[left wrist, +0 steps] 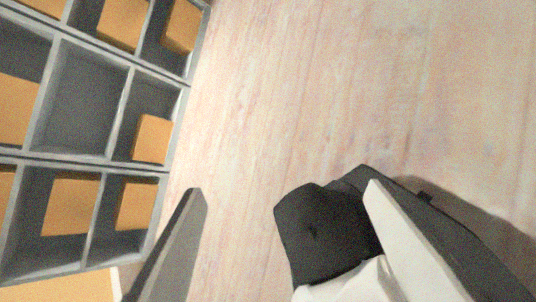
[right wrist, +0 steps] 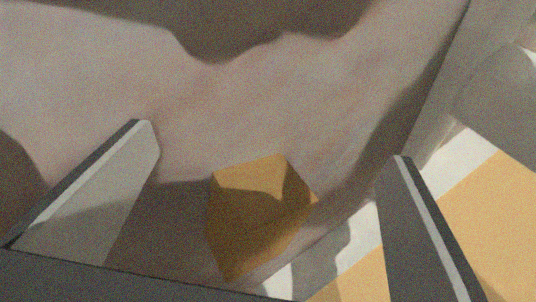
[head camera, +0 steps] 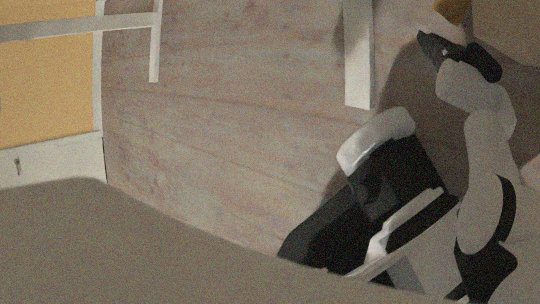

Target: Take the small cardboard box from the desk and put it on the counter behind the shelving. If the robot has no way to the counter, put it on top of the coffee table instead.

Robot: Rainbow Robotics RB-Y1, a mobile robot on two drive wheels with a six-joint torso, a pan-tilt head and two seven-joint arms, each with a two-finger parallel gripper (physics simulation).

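Frame: origin at the robot's base, x ahead, y left, z up, level; millimetres.
Seen in the pictures: left gripper, fingertip midpoint: [left wrist: 284, 193]; right gripper, fingertip midpoint: [right wrist: 266, 153].
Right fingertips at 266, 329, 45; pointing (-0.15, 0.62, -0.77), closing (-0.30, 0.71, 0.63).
A point is followed by its place in that frame, as x, y, z.
A small orange-brown box [head camera: 452, 9] @[353, 358, 52] [right wrist: 250, 220] @[325, 345, 45] sits tilted in the picture on the pinkish wood floor [right wrist: 200, 100] @[269, 317, 2], close to a white skirting, partly in shadow. My right gripper [head camera: 426, 40] @[266, 329, 45] [right wrist: 266, 153] @[266, 329, 45] is open; the box shows between its fingers in the right wrist view but is not held. How far it is from the fingertips is hard to tell. My left gripper [left wrist: 284, 193] @[-453, 159, 568] is open and empty over the wood floor. Grey shelving [left wrist: 120, 112] @[-1939, -1094, 523] stands at the left of the left wrist view. I cannot make out the desk, counter or coffee table for certain.
White bars or legs [head camera: 358, 65] [head camera: 154, 45] rise from the floor in the head view. An orange wall [head camera: 47, 85] @[-1802, 2266, 548] with a white lower panel [head camera: 55, 157] @[-2239, 1814, 524] is at the left. A black and white robot part [left wrist: 327, 235] @[-436, 51, 338] shows beside the left fingers. A grey-brown surface [head camera: 125, 245] @[349, 106, 766] fills the lower left.
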